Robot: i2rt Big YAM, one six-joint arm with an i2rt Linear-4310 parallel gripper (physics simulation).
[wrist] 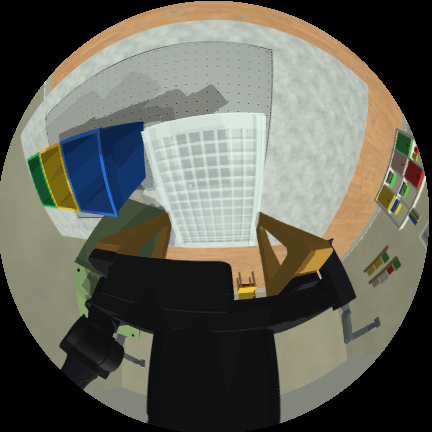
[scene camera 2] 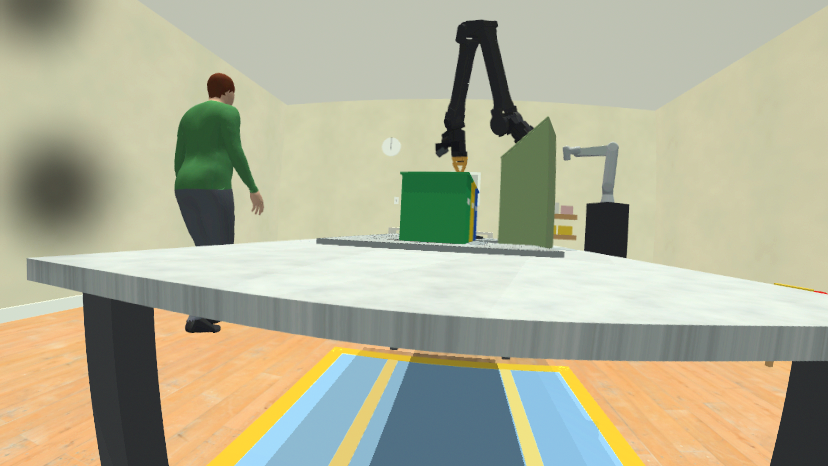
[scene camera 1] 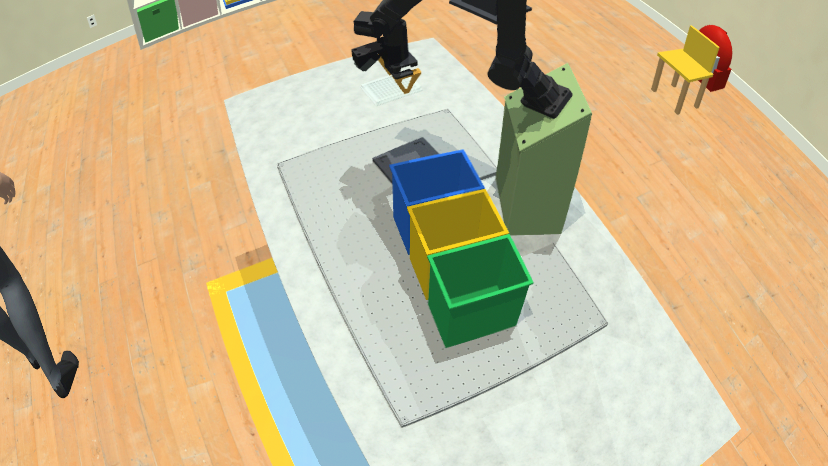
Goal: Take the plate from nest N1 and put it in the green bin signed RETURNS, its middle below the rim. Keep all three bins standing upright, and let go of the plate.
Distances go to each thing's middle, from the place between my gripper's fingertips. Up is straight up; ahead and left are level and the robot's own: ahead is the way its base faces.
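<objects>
The gridded plate (scene camera 1: 383, 90) is there, and my hand is 10 mm to the left of it and 20 mm short of it. The yellow bin (scene camera 1: 444, 224) is 350 mm to the left of my hand, 160 mm ahead of it and 180 mm below it. As for the green bin (scene camera 1: 476, 290), I find it 220 mm ahead of my hand, 470 mm to the left of it and 180 mm below it, while the blue bin (scene camera 1: 426, 179) is 180 mm below my hand, 100 mm ahead of it and 230 mm to the left of it.
</objects>
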